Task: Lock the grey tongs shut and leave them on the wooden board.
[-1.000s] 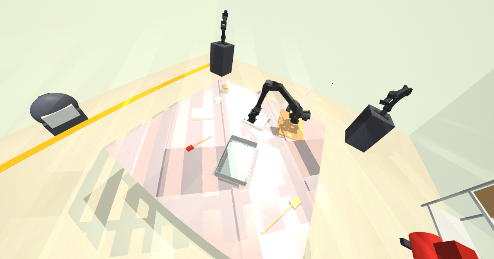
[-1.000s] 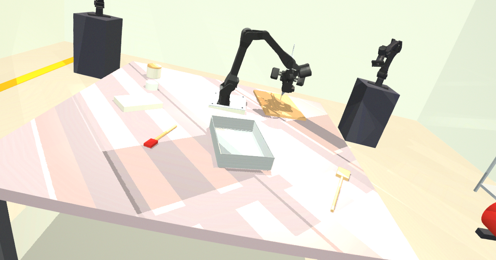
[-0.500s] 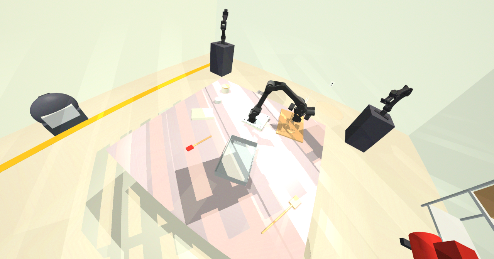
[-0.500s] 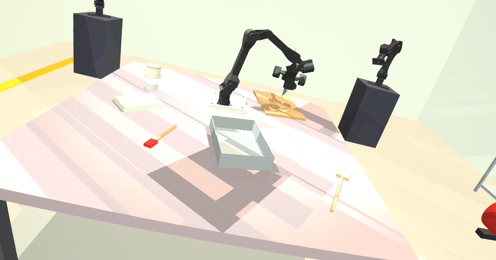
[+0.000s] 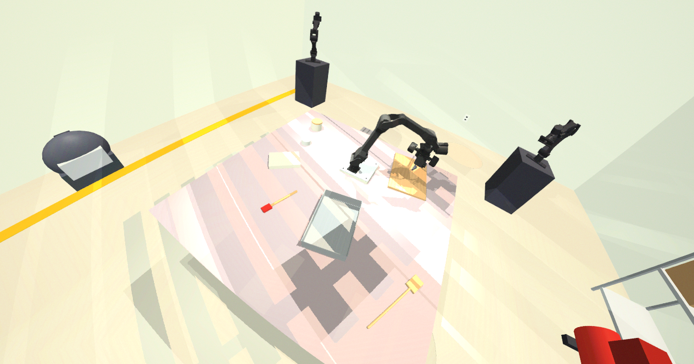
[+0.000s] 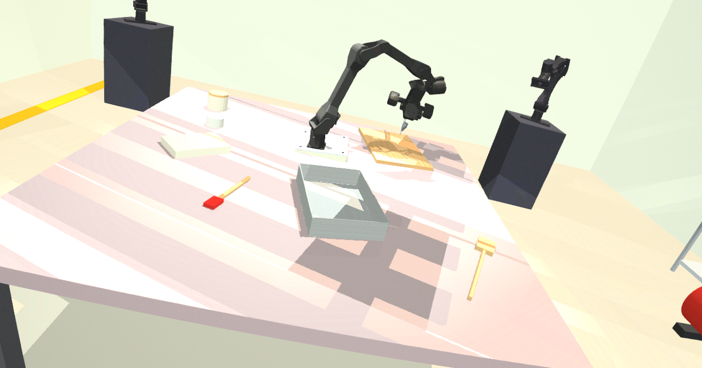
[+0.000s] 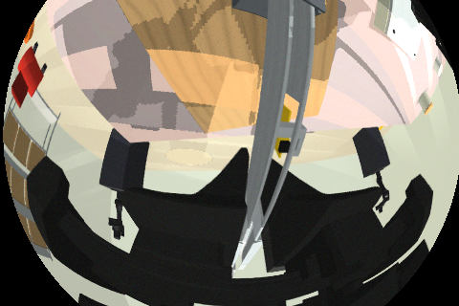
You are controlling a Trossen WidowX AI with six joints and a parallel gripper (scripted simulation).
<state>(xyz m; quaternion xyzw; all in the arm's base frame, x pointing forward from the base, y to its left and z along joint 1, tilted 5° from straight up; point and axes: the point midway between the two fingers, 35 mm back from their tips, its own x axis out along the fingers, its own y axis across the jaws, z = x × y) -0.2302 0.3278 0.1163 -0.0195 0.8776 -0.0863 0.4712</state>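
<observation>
Right now the wooden board is 2 cm ahead of my gripper tip, 1 cm to the right of it and 13 cm below it. From my gripper tip the other things lie so: grey roasting tin: 63 cm ahead, 20 cm to the right, 11 cm below; pale block: 47 cm ahead, 68 cm to the right, 13 cm below; red spatula: 72 cm ahead, 49 cm to the right, 14 cm below.
</observation>
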